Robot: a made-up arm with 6 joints. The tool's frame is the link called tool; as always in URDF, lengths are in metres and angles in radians. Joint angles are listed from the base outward.
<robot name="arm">
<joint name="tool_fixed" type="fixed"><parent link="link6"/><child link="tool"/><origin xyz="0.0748 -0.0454 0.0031" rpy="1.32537 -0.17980 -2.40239"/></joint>
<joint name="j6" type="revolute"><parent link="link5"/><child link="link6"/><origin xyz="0.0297 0.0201 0.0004"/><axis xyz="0 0 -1"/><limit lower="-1.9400" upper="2.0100"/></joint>
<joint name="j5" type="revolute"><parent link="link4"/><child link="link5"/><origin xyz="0.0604 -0.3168 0.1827"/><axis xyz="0 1 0"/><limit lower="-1.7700" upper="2.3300"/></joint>
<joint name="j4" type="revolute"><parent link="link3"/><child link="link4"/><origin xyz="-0.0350 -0.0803 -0.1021"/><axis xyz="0 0 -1"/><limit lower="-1.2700" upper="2.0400"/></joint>
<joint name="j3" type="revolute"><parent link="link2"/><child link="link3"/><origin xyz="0.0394 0.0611 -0.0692"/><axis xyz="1 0 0"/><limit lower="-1.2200" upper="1.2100"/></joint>
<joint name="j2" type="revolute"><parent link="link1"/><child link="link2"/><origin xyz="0.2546 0.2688 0.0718"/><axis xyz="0 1 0"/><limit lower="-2.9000" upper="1.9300"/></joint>
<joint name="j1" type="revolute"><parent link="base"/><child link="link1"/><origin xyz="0.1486 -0.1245 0.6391"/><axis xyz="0 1 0"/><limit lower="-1.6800" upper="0.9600"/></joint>
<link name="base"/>
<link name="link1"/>
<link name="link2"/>
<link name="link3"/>
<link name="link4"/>
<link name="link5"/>
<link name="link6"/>
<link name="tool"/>
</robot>
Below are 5 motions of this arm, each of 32 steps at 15 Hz.
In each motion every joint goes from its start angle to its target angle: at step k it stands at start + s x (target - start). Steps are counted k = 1, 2, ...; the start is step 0. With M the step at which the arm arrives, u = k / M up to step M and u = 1 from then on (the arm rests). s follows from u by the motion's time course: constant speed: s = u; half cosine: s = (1 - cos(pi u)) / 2; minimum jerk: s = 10 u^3 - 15 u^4 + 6 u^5.
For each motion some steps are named. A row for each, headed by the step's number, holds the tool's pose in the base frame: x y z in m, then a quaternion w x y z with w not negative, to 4 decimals.
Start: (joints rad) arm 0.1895 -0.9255 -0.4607 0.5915 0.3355 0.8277
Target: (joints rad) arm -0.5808 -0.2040 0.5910 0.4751 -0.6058 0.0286
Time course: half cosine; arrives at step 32
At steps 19, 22, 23, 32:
19: 0.3787 -0.2733 0.7028 0.2677 -0.2948 0.5097 0.7626
22: 0.4084 -0.2701 0.6941 0.2598 -0.3697 0.4865 0.7477
23: 0.4163 -0.2678 0.6913 0.2591 -0.3908 0.4791 0.7420
32: 0.4473 -0.2491 0.6771 0.2660 -0.4795 0.4431 0.7092

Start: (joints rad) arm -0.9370 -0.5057 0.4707 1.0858 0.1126 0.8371
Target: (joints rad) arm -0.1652 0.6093 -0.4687 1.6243 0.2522 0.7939
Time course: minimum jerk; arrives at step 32
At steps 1, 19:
1: 0.3626 -0.1450 0.5842 0.3645 -0.1317 0.0398 0.9210
19: -0.0111 -0.0149 0.7860 0.5169 0.4365 0.3445 0.6509

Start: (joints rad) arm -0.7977 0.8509 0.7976 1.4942 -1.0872 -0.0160
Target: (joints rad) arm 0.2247 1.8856 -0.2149 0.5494 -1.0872 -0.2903
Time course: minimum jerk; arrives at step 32
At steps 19, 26, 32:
19: 0.4367 -0.1895 0.9175 0.4262 -0.1881 -0.7358 -0.4915
26: 0.6090 -0.1659 0.6653 0.7182 -0.1463 -0.4958 -0.4658
32: 0.6171 -0.1559 0.6091 0.7573 -0.1400 -0.4381 -0.4636

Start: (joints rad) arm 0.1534 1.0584 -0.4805 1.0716 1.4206 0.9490
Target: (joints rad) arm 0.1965 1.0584 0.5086 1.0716 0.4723 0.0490
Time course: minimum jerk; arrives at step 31
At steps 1, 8, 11, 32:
1: 0.4192 -0.0620 0.9941 0.0341 -0.9614 -0.2688 -0.0481
8: 0.3886 -0.0883 0.9767 0.0628 -0.9591 -0.2512 -0.1148
11: 0.3509 -0.1139 0.9542 0.0927 -0.9497 -0.2290 -0.1923
32: 0.1313 -0.1447 0.8056 0.1808 -0.7736 -0.1062 -0.5980

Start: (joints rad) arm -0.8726 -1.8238 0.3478 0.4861 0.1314 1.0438
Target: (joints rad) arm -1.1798 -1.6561 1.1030 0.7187 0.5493 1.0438
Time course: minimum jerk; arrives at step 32
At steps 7, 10, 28, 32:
7: 0.4197 -0.2486 0.9992 0.3836 -0.7240 -0.0476 0.5714
10: 0.4332 -0.2354 1.0339 0.3372 -0.7304 -0.0329 0.5930
28: 0.4804 -0.0530 1.2429 0.0238 0.7252 -0.1486 -0.6719
32: 0.4804 -0.0483 1.2457 0.0308 0.7240 -0.1533 -0.6718

